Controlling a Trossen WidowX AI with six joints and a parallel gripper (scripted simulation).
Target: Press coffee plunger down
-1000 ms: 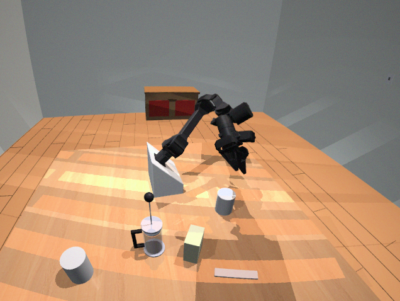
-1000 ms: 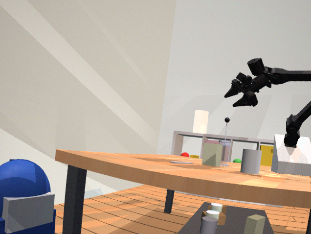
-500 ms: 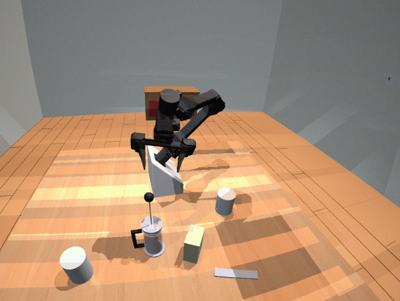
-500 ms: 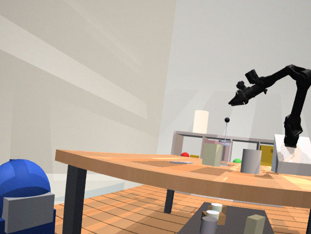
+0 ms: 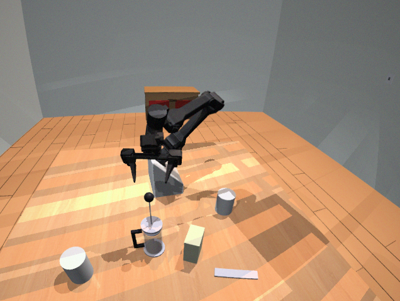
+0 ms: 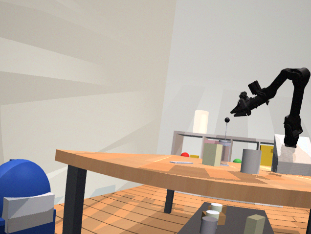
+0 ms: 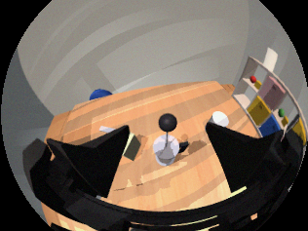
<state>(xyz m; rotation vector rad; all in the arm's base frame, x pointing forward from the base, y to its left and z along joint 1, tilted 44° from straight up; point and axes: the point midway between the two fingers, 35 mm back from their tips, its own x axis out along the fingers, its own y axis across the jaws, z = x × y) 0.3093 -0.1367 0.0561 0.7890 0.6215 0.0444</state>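
Right now the glass coffee press is 160 mm below my gripper tip, 30 mm ahead of it and 20 mm to the right of it.
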